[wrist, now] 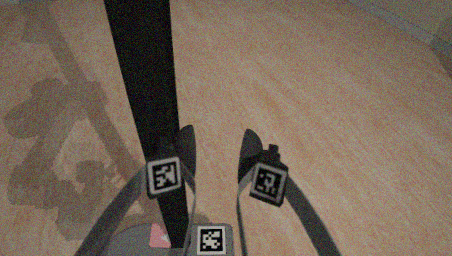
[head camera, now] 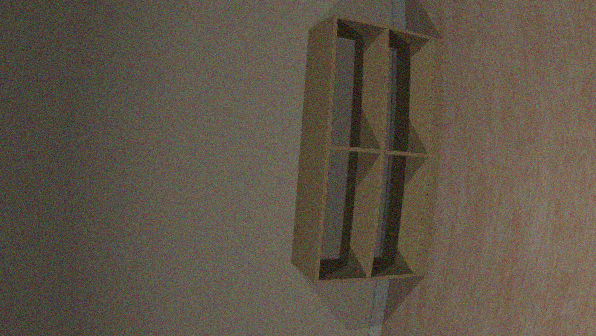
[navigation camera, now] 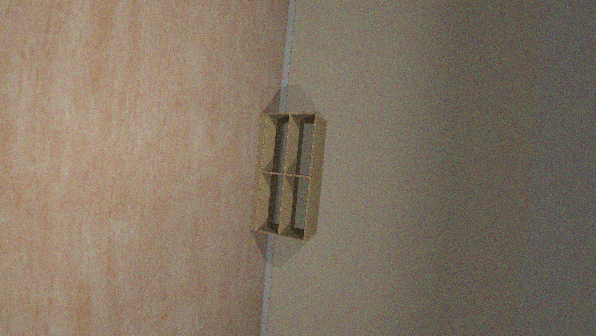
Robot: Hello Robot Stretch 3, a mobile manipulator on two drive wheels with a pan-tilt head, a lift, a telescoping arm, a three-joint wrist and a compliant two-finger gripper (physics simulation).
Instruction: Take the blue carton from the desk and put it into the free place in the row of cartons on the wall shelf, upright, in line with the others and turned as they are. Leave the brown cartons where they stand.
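Frame: origin at the robot's base, x ahead, y left, z up, level; metres.
Where they show: gripper, fingertip midpoint: [wrist: 217,146].
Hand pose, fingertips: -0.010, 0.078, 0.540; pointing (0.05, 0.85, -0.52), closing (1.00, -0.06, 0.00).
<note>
After its pixels a point has its place, as x, y, z.
My gripper [wrist: 217,146] @[-0.010, 0.078, 0.540] shows in the wrist view, pointing down over the floor. Its two dark fingertips stand apart, with floor visible between them and no object held. The blue carton, the desk, the brown cartons and the wall shelf with the row of cartons do not show in any of the three views.
A light wooden unit [head camera: 312,150] @[1.969, 0.641, 0.610] [navigation camera: 317,175] @[1.993, 0.645, 0.610] with four compartments stands against the wall by the floor edge. It appears sideways in the head and navigation views. The black mast [wrist: 150,75] @[-0.063, 0.116, 0.578] rises beside the left finger, above the grey base [wrist: 135,245] @[-0.161, 0.118, 0.160]. Shadows lie at left.
</note>
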